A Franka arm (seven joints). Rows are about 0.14 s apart.
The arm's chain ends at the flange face. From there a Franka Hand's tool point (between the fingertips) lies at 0.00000 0.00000 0.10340 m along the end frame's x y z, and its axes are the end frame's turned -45 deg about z.
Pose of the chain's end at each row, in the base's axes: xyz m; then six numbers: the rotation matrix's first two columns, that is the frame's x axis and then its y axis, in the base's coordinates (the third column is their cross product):
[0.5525 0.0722 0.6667 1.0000 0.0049 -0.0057 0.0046 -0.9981 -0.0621]
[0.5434 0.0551 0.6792 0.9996 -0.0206 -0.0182 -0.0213 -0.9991 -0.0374]
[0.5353 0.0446 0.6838 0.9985 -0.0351 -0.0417 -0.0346 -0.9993 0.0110]
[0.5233 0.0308 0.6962 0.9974 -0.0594 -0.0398 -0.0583 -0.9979 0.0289]
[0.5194 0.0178 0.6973 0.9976 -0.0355 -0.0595 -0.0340 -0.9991 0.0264]
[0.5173 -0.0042 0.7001 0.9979 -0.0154 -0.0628 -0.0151 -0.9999 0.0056]
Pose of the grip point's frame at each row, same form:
[0.5519 0.0786 0.5635 0.7039 0.7092 0.0399 0.7104 -0.7023 -0.0479]
[0.5416 0.0590 0.5759 0.7219 0.6919 0.0136 0.6918 -0.7210 -0.0393]
[0.5310 0.0436 0.5805 0.7305 0.6818 -0.0373 0.6816 -0.7314 -0.0217]
[0.5190 0.0281 0.5929 0.7465 0.6636 -0.0486 0.6640 -0.7476 -0.0077]
[0.5132 0.0153 0.5941 0.7295 0.6814 -0.0607 0.6814 -0.7316 -0.0234]
[0.5108 -0.0047 0.5969 0.7163 0.6961 -0.0484 0.6949 -0.7179 -0.0404]

